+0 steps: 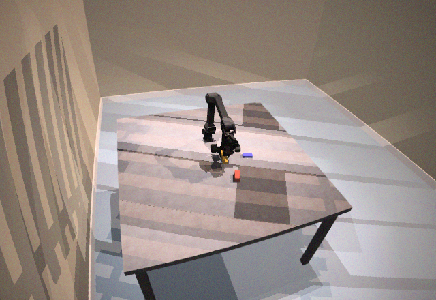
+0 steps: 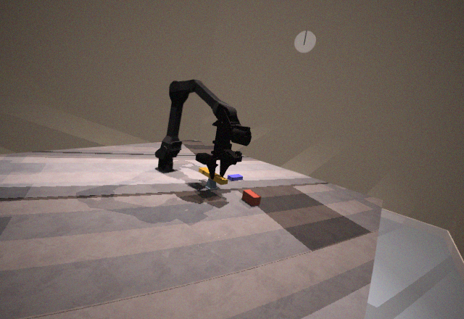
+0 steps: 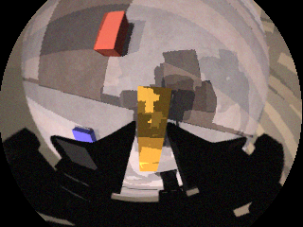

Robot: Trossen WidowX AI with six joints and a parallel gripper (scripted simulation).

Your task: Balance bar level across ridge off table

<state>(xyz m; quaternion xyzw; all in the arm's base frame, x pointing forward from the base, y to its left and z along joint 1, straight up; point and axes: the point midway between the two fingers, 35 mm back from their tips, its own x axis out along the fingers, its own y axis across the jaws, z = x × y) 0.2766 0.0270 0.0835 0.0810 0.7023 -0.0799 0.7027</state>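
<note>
My gripper tip is 30 mm past the yellow bar and 10 mm to the right of it. Also, from my gripper tip: blue flat block 30 mm behind, 180 mm to the left, 40 mm below; then red block 140 mm ahead, 40 mm to the left, 30 mm below.
</note>
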